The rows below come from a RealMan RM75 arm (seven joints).
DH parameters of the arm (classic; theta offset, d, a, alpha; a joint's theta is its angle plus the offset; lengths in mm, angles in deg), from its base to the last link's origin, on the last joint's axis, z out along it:
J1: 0 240.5 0 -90
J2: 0 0 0 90
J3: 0 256 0 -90
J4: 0 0 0 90
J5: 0 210 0 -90
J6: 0 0 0 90
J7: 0 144 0 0
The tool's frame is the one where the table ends.
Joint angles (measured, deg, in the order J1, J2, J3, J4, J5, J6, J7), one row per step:
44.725 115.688 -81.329 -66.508 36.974 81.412 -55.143
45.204 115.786 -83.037 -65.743 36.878 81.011 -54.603
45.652 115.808 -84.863 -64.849 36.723 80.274 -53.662
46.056 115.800 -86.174 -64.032 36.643 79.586 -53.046
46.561 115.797 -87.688 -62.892 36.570 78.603 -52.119
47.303 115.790 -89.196 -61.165 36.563 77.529 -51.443
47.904 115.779 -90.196 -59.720 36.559 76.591 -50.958
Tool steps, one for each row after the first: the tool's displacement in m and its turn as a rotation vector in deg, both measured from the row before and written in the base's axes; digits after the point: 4 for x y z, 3 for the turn. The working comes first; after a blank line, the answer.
Tool pose at each row, in the base's axes (x y z in m, rotation vector in deg; the steps are taken from these numbers as rounded here):
0.1462 0.3953 -0.0093 -159.483 17.200 -29.184
0.1453 0.3938 -0.0158 -160.003 16.482 -30.767
0.1452 0.3928 -0.0220 -160.101 16.231 -32.340
0.1454 0.3925 -0.0265 -160.095 15.980 -33.443
0.1460 0.3925 -0.0319 -159.929 16.067 -34.617
0.1476 0.3928 -0.0379 -159.889 16.110 -36.082
0.1491 0.3936 -0.0421 -159.720 16.268 -37.064

-0.0009 -0.0015 -0.0065 -0.892 -1.002 0.241
-0.0001 -0.0010 -0.0062 -0.479 -1.030 -0.042
0.0002 -0.0003 -0.0045 -0.276 -0.744 0.028
0.0006 0.0000 -0.0054 -0.130 -0.789 -0.196
0.0016 0.0003 -0.0060 -0.335 -0.950 -0.222
0.0015 0.0008 -0.0042 -0.088 -0.656 -0.220

